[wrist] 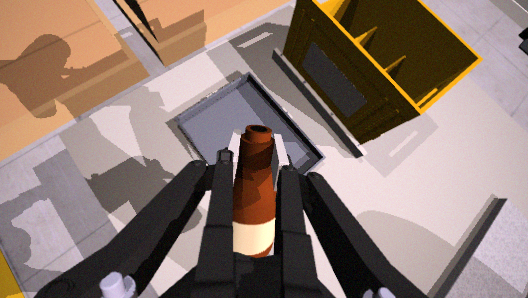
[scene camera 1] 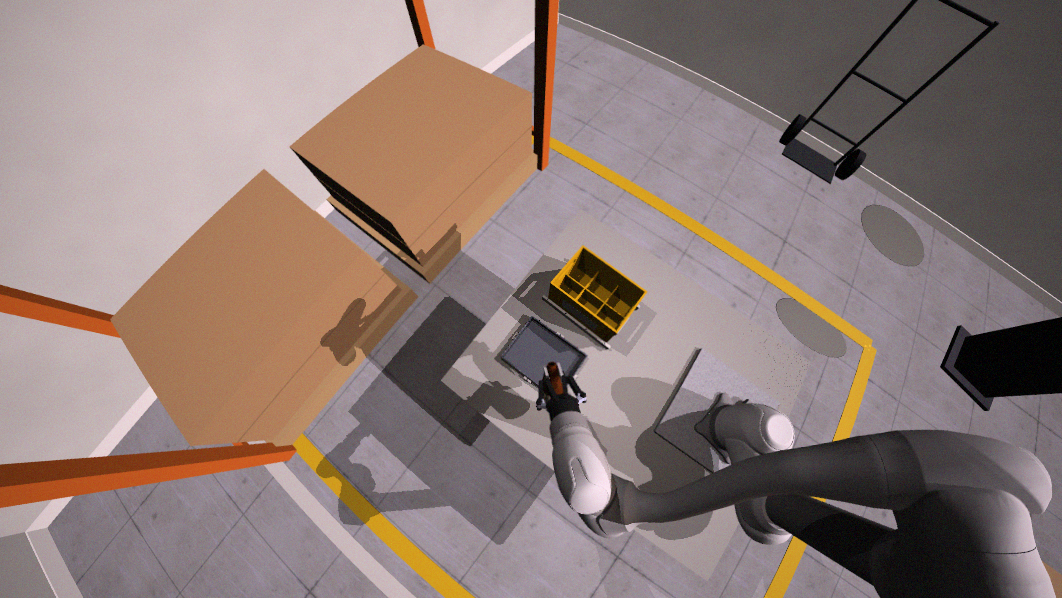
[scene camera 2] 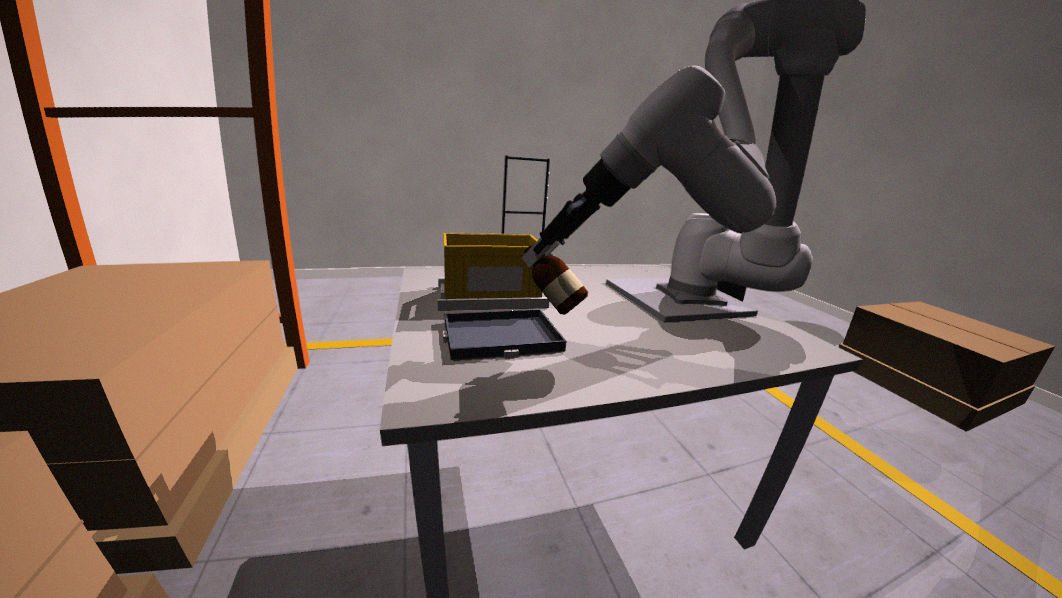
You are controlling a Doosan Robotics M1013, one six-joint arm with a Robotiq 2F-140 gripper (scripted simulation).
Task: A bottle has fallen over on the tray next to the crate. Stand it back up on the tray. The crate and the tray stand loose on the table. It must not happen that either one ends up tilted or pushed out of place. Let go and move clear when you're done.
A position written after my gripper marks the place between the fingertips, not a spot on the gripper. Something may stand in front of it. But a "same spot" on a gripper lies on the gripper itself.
Scene:
My gripper shows in the wrist view, in scene camera 1 and in scene camera 2 [531,260]. A dark grey tray shows in the wrist view, in scene camera 1 [535,345] and in scene camera 2. One and the same spot on my gripper: [wrist: 134,255] is [scene camera 1: 542,397]. One and the same spot on the dark grey tray: [wrist: 209,125] is [scene camera 2: 469,345].

